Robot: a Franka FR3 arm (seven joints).
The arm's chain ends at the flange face. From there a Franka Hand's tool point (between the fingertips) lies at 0.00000 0.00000 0.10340 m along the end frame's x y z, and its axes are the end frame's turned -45 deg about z.
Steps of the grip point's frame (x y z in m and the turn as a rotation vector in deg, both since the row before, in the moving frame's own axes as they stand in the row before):
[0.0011 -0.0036 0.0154 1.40 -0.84 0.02]
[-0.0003 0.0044 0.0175 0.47 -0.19 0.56]
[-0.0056 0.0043 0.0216 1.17 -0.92 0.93]
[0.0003 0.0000 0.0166 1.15 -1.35 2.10]
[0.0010 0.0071 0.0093 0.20 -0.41 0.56]
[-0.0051 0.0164 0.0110 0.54 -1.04 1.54]
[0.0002 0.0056 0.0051 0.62 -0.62 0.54]
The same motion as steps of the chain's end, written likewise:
[0.0011 -0.0026 0.0154 0.40 -1.58 0.02]
[0.0037 0.0037 0.0175 0.20 -0.47 0.56]
[0.0017 0.0073 0.0216 0.18 -1.48 0.93]
[0.0034 -0.0004 0.0166 -0.14 -1.77 2.10]
[0.0065 0.0040 0.0093 -0.15 -0.43 0.56]
[0.0100 0.0146 0.0110 -0.35 -1.12 1.54]
[0.0057 0.0038 0.0051 0.00 -0.88 0.54]

